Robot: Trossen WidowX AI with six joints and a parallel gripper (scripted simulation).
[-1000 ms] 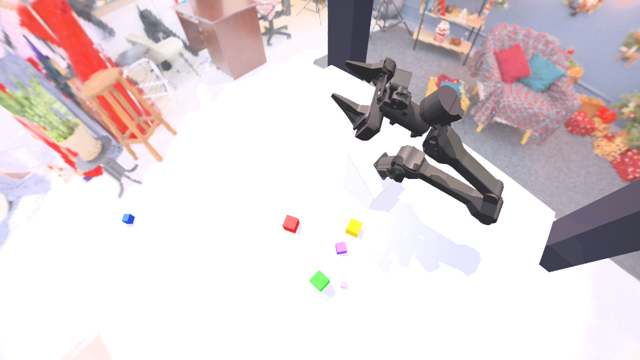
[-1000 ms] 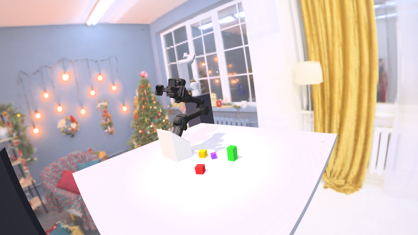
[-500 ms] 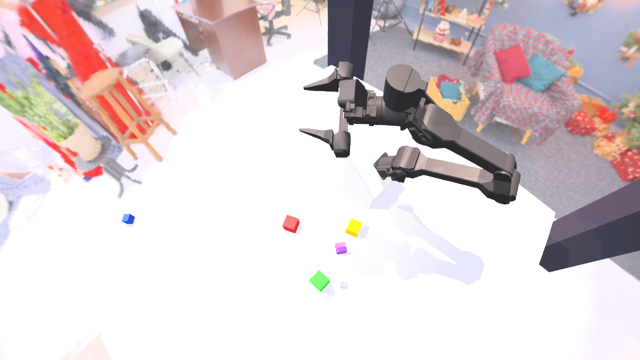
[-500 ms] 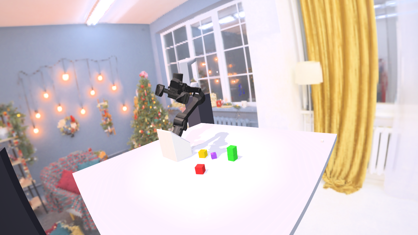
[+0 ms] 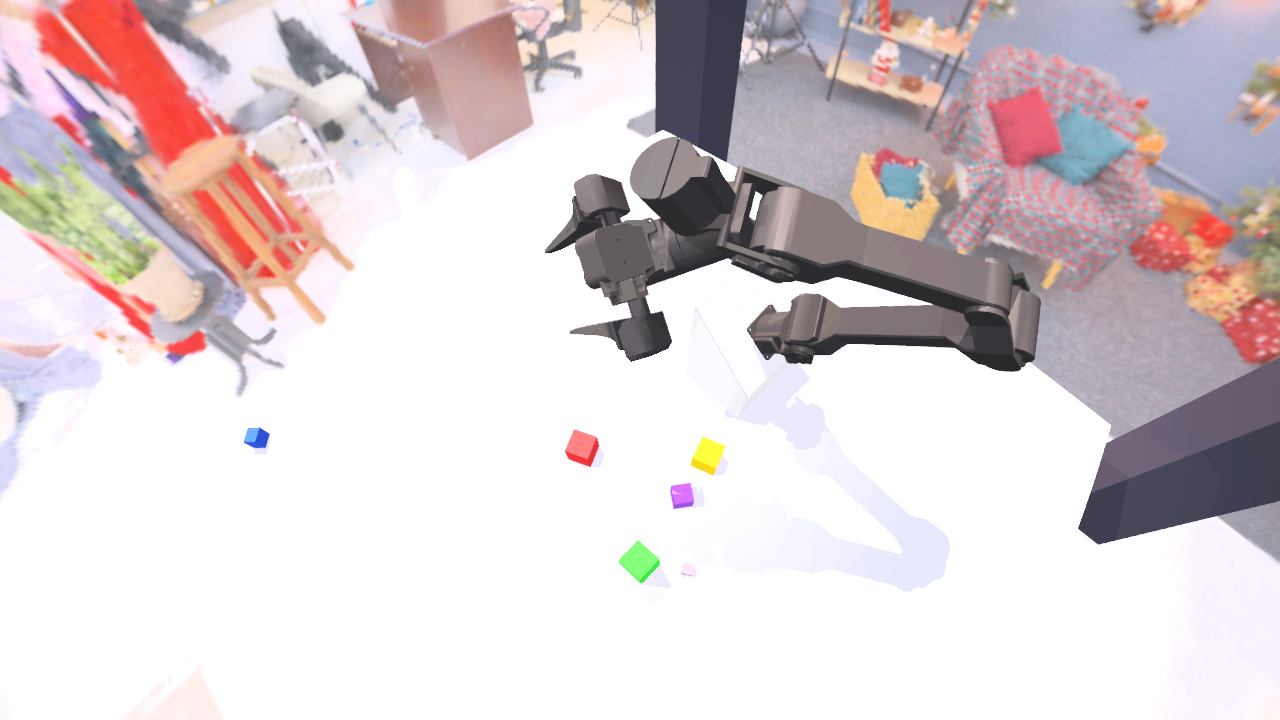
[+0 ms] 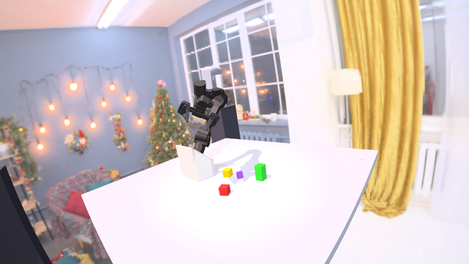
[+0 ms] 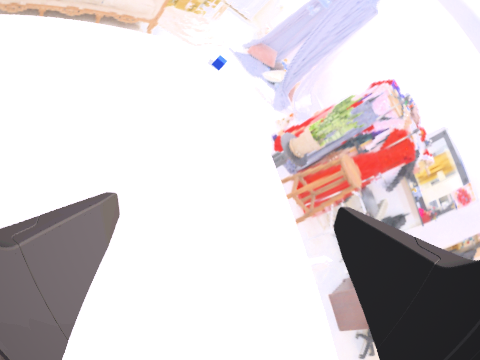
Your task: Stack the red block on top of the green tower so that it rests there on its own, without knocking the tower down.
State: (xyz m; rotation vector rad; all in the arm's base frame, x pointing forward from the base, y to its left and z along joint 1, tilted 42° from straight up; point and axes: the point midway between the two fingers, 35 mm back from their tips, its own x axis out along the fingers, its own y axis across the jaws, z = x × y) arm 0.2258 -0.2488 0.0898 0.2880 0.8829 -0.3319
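Now: gripper tip 31 cm above the red block, 5 cm short of it and 4 cm to the right of it. Also, from my gripper tip: purple block: 31 cm below, 20 cm to the left; then blue block: 51 cm ahead, 43 cm to the right, 31 cm below; then yellow block: 31 cm below, 19 cm to the left, 7 cm behind.
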